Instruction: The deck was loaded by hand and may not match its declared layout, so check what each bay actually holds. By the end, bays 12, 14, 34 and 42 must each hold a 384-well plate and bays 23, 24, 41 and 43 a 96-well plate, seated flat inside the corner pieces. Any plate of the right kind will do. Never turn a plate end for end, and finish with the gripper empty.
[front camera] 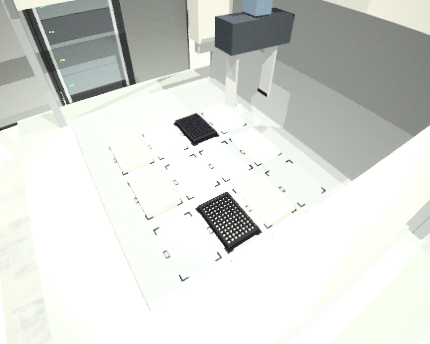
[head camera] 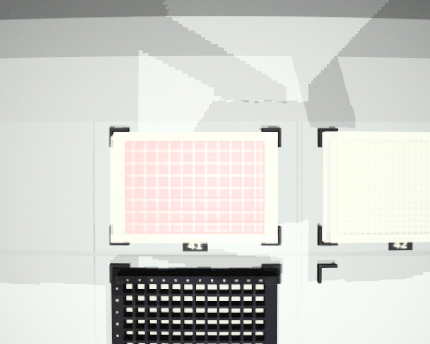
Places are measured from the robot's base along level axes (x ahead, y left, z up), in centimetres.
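Pixels of known places: gripper, fingertip midpoint: (front camera: 247,98); robot's base, origin of the base link: (front camera: 109,147).
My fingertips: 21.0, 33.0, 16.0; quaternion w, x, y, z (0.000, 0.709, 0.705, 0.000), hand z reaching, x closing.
Ahead of a thing's pixels: the offset from my fingertips to its top centre, as dx, dy, dz. "*": to the spot under its first point.
In the head view a pale plate with pink wells @(-14.6, +3.4, -14.6) (head camera: 195,187) (front camera: 225,118), a 96-well grid, lies inside the corner pieces of bay 41. A pale finely gridded plate @(+1.8, +3.4, -14.6) (head camera: 385,187) (front camera: 256,145), 384-well, lies in bay 42, cut off at the right. Black 96-well plates are in bay 31 @(* -8.9, -6.1, -14.6) (head camera: 270,315) (front camera: 196,128) and bay 23 @(* +19.2, -18.5, -14.7) (front camera: 228,221). Pale plates stand in bays 11 @(-14.6, -28.7, -14.6) (front camera: 132,153), 12 (front camera: 154,193) and 33 @(+18.2, -7.3, -14.6) (front camera: 265,200); the well type at 33 is unclear. Bay 21 is washed out. My gripper (front camera: 248,99) is open and empty, raised above the row-4 side. Column 4 is hidden.
Corner pieces without plates show at bay 13 @(* +24.5, -32.8, -16.1) (front camera: 183,278) in the near left and bay 43 @(* +12.2, +7.7, -15.8) (front camera: 290,161) at the right. A pale front wall (front camera: 350,230) hides the near deck. A shelf rack stands behind the far left corner.
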